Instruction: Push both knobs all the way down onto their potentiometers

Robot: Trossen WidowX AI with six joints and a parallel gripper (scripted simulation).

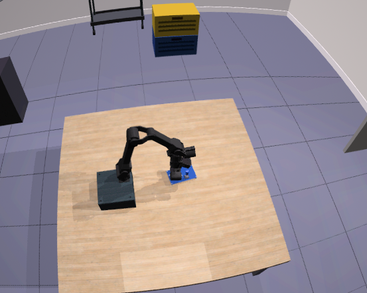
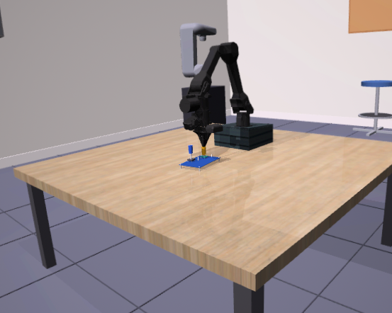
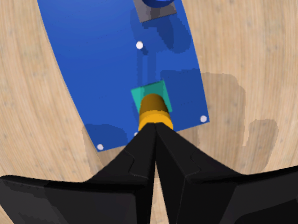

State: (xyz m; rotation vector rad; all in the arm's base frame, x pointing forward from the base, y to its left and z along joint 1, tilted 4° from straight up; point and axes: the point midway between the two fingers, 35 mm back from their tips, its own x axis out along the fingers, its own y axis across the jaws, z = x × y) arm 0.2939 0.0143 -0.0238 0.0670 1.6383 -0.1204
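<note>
Now: gripper tip 20 mm above the orange knob. From my gripper tip the other things lie so: blue knob 70 mm ahead, 10 mm to the right, 10 mm above.
</note>
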